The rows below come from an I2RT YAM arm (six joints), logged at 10 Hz.
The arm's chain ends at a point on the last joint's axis. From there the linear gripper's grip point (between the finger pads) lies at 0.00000 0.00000 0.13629 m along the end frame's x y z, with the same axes.
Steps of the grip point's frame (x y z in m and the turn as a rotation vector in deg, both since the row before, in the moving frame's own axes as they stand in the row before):
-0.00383, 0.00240, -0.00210, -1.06, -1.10, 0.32
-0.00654, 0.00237, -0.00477, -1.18, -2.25, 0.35
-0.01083, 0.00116, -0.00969, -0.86, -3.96, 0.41
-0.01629, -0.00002, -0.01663, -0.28, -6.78, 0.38
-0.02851, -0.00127, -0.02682, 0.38, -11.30, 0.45
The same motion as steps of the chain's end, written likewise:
-0.00121, -0.00011, -0.00205, -1.06, -1.10, 0.32
-0.00118, -0.00042, -0.00464, -1.18, -2.25, 0.35
-0.00141, -0.00085, -0.00935, -0.86, -3.96, 0.41
-0.00020, -0.00063, -0.01568, -0.28, -6.78, 0.38
-0.00181, -0.00027, -0.02418, 0.38, -11.30, 0.45

